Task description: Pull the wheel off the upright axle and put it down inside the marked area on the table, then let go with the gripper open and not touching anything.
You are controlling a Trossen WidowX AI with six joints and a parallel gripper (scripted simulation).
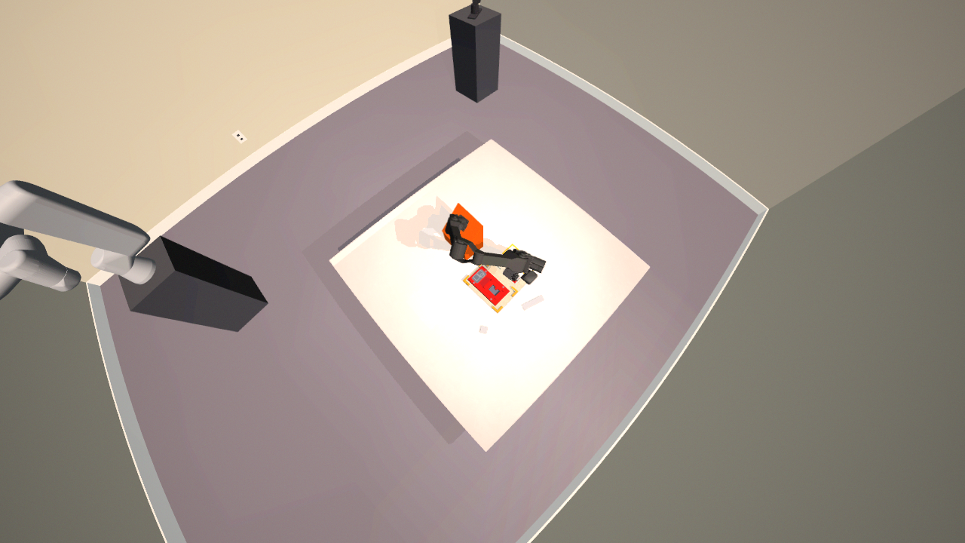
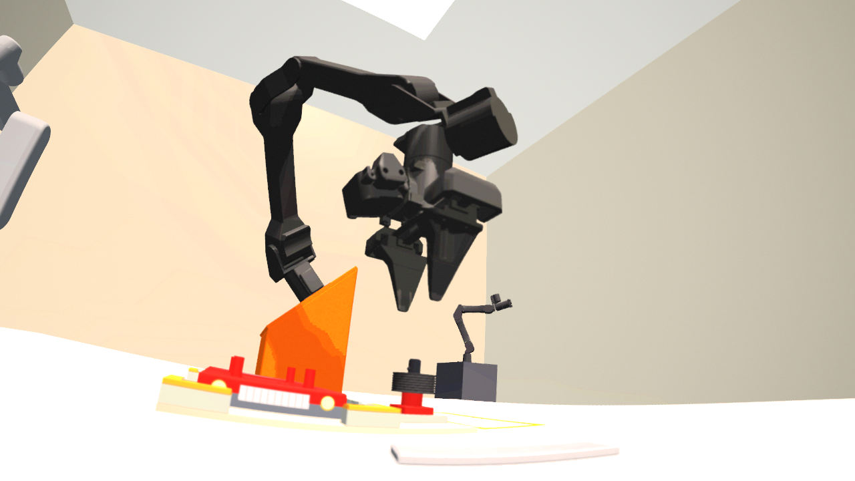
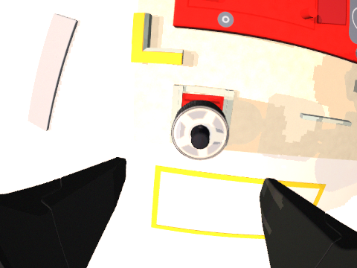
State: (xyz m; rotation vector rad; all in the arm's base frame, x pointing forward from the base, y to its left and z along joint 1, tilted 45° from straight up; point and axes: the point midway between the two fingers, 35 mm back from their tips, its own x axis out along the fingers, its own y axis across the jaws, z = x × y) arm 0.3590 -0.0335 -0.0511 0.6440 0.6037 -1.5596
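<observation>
The black wheel is 7 cm below my gripper tip. Round my gripper tip: pale flat bar (15 cm ahead, 11 cm below, 3 cm to the right); pale cube (30 cm to the right, 11 cm below, 6 cm ahead).
</observation>
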